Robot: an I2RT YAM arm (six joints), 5 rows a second.
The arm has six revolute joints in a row. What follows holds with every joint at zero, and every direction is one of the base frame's. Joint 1 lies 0.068 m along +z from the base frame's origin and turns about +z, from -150 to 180 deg. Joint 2 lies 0.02 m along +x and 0.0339 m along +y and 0.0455 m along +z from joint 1 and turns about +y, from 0 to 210 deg. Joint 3 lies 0.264 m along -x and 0.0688 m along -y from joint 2 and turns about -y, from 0 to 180 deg. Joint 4 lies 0.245 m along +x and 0.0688 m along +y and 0.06 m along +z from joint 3 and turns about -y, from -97 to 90 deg. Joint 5 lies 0.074 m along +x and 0.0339 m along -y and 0.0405 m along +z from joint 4 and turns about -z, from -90 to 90 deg. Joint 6 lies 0.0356 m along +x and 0.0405 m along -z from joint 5 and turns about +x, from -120 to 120 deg. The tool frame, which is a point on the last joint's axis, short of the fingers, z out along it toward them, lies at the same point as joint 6; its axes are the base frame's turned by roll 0, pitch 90 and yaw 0 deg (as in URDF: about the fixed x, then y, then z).
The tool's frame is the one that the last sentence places.
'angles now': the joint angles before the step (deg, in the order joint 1, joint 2, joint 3, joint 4, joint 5, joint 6). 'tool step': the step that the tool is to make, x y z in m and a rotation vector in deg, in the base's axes. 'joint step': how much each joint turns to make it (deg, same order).
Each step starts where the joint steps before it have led.
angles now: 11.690 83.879 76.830 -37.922 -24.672 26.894
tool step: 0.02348 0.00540 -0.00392 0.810 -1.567 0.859
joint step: 0.000 4.667 2.928 3.316 -0.948 -0.285
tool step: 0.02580 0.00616 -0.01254 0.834 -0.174 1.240
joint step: 0.001 5.597 2.758 3.040 -1.438 -0.314
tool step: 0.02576 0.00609 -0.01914 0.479 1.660 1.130
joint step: -0.002 6.282 3.198 1.447 -1.373 -0.234
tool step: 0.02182 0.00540 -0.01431 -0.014 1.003 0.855
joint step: 0.068 5.450 3.819 0.411 -0.688 -0.488
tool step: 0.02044 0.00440 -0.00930 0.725 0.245 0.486
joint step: -0.046 4.854 4.292 0.551 -0.916 0.166
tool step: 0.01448 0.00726 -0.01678 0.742 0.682 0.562
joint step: 0.480 3.986 1.801 1.989 -0.682 0.628
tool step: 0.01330 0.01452 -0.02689 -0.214 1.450 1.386
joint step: 1.381 4.969 1.608 1.944 -0.087 0.087
